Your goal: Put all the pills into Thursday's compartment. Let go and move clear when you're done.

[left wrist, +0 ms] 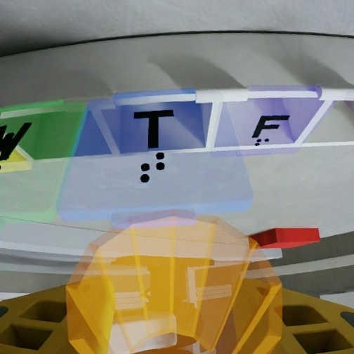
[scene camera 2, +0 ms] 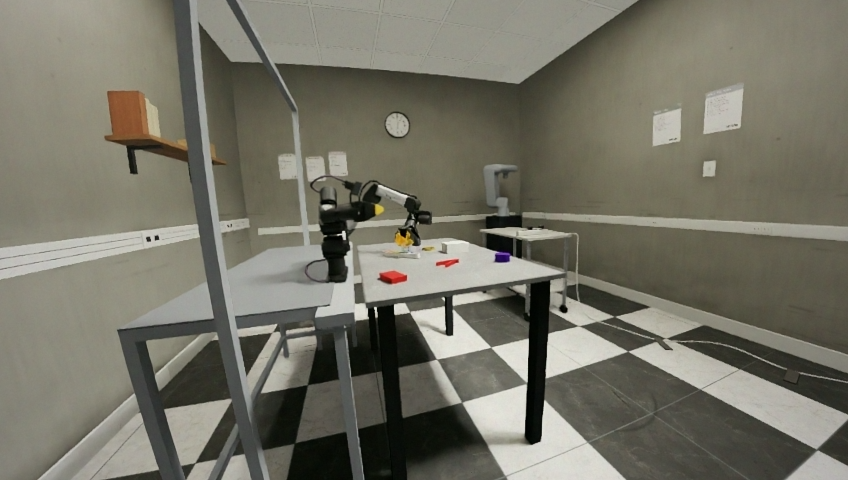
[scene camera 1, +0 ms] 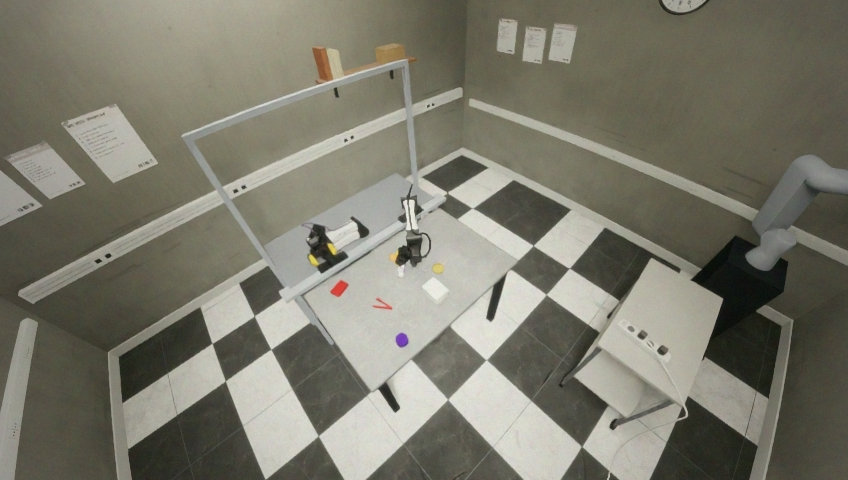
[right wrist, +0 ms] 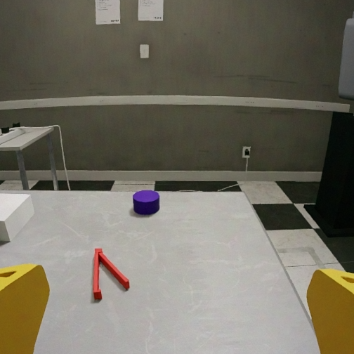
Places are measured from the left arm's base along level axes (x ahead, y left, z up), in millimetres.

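Pixels of known places: left gripper, fingertip midpoint: (scene camera 2: 402, 245) (scene camera 1: 395, 260); right gripper, fingertip midpoint: (scene camera 2: 382, 209) (scene camera 1: 326, 259); right arm's base, link origin: (scene camera 2: 338, 275) (scene camera 1: 332, 262).
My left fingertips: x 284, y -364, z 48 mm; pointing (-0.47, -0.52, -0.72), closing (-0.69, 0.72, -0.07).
Ahead of a thing's pixels: the offset from my left fingertips to its top centre.
My left gripper (scene camera 1: 397, 258) (scene camera 2: 405, 240) is shut on an amber see-through bottle (left wrist: 172, 240), tilted over the near side of the white pill organizer @[dx +5, dy +49, dz -10 mm] (scene camera 1: 401, 271) (scene camera 2: 410, 255) (left wrist: 210, 127). In the left wrist view, Thursday's blue lid (left wrist: 200, 192), marked T, is raised, reaches toward the camera and overlaps its compartment. The green W lid (left wrist: 55, 130) at left is also raised. The purple F lid (left wrist: 240, 120) lies shut at right. No pills can be made out in the bottle or through the blue lid. My right gripper (scene camera 1: 322, 254) (scene camera 2: 379, 209) (right wrist: 178, 284) is open and empty, away from the organizer.
A yellow disc @[dx +187, dy +170, dz -53 mm] (scene camera 1: 437, 268) (scene camera 2: 427, 248) and a white box @[dx +296, dy +40, dz -15 mm] (scene camera 1: 435, 289) (scene camera 2: 455, 246) (right wrist: 12, 215) are near the organizer. A red V-shaped piece @[dx +156, dy -233, dz -49 mm] (scene camera 1: 382, 305) (right wrist: 96, 275), a purple cylinder @[dx +386, dy -276, dz -31 mm] (scene camera 1: 401, 340) (right wrist: 146, 202) and a red block @[dx -110, dy -341, dz -45 mm] (scene camera 1: 339, 288) (left wrist: 300, 236) are farther off.
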